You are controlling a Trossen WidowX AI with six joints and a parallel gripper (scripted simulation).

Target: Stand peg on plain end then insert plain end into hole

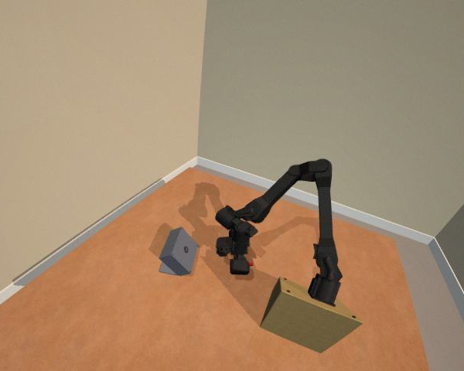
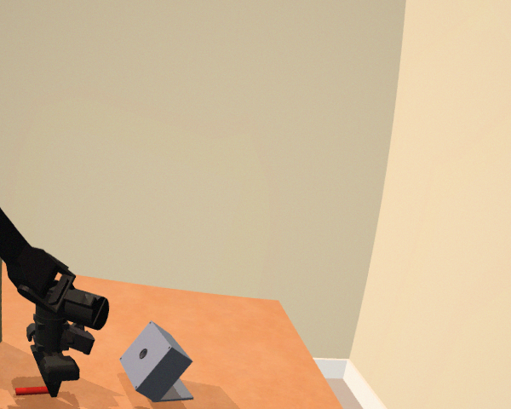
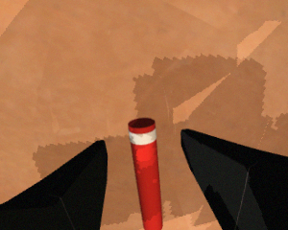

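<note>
My gripper tip is 10 mm past the red peg. From my gripper tip the other things lie so: grey sloped panel 190 mm ahead, 90 mm to the left, 50 mm above.
</note>
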